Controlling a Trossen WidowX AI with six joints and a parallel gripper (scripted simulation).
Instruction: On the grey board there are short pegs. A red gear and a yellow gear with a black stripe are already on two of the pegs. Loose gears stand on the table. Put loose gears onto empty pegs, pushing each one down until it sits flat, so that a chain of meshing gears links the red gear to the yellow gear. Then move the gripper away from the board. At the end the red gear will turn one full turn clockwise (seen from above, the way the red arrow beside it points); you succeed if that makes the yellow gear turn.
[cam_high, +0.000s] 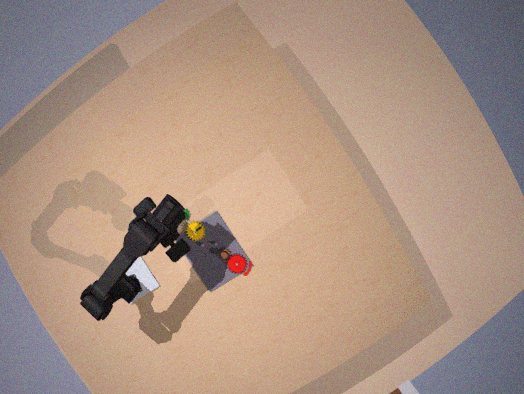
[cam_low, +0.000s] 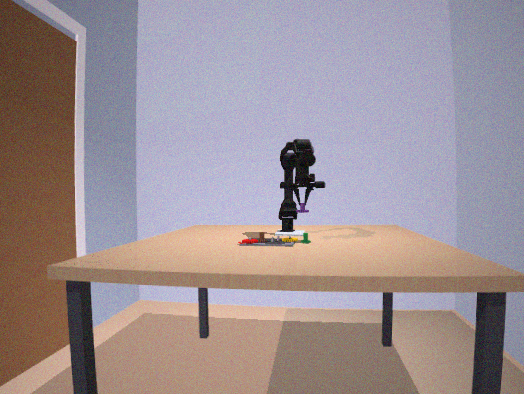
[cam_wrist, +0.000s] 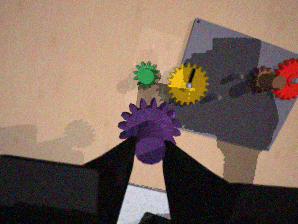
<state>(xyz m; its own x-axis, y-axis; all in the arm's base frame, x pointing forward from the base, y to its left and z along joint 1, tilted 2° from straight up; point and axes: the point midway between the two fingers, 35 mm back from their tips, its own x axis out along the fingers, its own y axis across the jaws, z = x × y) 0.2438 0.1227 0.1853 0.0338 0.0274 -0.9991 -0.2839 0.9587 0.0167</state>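
Right now my gripper tip is 100 mm short of the brown gear, 150 mm to the left of it and 130 mm above it. From my gripper tip the other things lie so: green gear: 30 mm ahead, 20 mm to the left, 140 mm below; then yellow gear: 50 mm ahead, 40 mm to the right, 140 mm below; then purple gear: 10 mm below.
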